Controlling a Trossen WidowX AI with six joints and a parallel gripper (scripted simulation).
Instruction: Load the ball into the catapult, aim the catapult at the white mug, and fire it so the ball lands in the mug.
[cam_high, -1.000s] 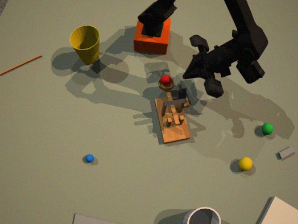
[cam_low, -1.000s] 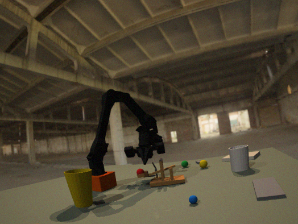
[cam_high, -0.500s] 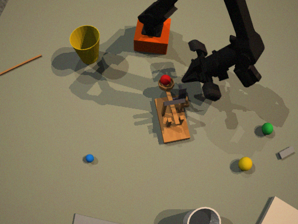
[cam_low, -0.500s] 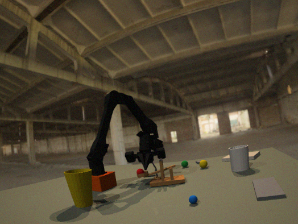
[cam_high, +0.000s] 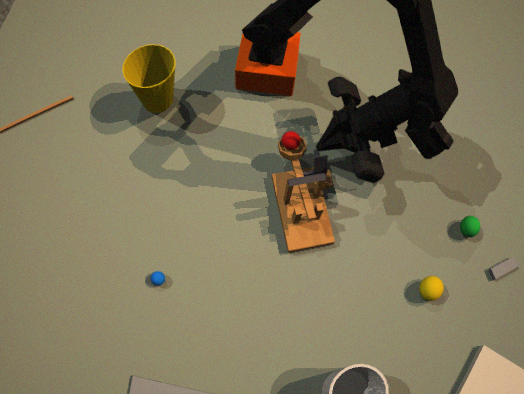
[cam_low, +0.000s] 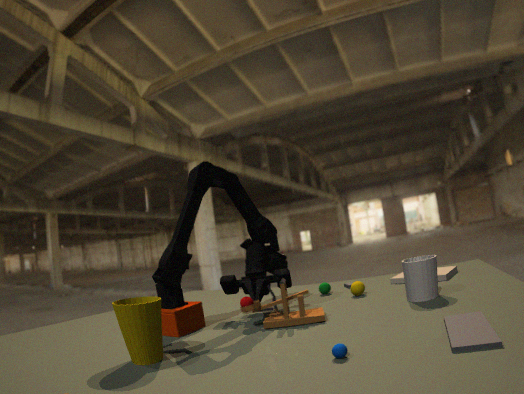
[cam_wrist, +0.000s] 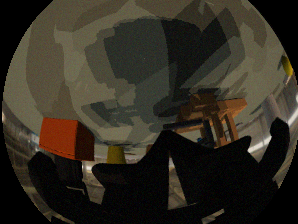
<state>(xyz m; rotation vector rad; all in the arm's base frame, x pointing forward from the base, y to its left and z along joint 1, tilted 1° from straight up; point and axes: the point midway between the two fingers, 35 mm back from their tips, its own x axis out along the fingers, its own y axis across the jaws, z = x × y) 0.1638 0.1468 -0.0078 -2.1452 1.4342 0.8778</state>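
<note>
The red ball is 1 cm ahead of my gripper tip, 5 cm to the right of it and 2 cm above it. From my gripper tip the other things lie so: yellow ball (21 cm ahead, 24 cm to the left, 2 cm below); wooden catapult (7 cm ahead, 1 cm to the right, 1 cm above); green ball (8 cm ahead, 31 cm to the left, 2 cm below).
</note>
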